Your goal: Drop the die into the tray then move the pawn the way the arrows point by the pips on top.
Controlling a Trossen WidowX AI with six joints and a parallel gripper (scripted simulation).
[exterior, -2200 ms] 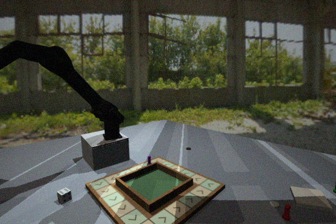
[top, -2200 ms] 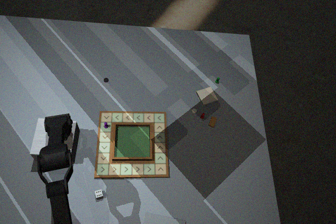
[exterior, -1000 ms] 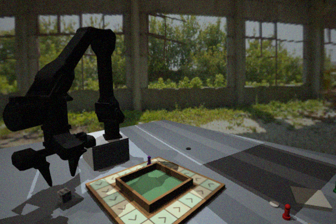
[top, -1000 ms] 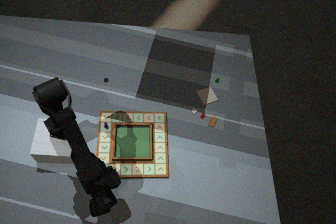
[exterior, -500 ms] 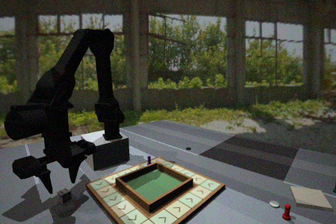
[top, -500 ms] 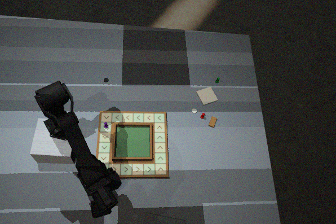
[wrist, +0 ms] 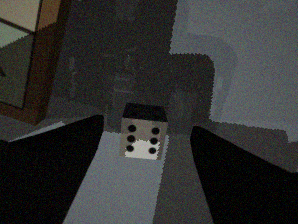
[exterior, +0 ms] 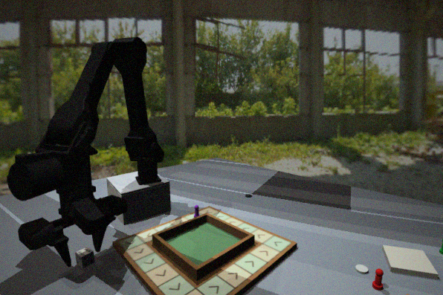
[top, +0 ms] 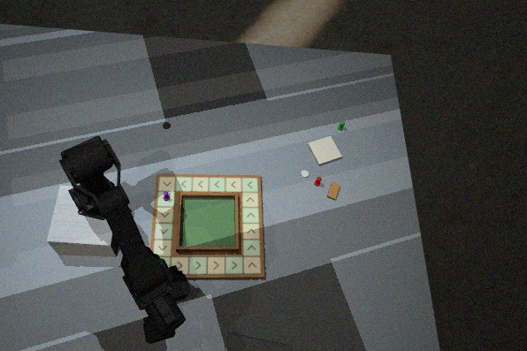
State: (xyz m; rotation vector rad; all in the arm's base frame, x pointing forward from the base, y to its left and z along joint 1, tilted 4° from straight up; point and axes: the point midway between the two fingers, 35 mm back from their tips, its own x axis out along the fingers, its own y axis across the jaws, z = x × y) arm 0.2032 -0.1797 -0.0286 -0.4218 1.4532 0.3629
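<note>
Right now the purple pawn is 6 cm behind my gripper tip, 27 cm to the left of it and 1 cm above it. Also, from my gripper tip: black dot: 13 cm behind, 50 cm to the left, 1 cm below; then white die: right at my gripper tip; then green dice tray: 6 cm ahead, 23 cm to the left, 1 cm below.
</note>
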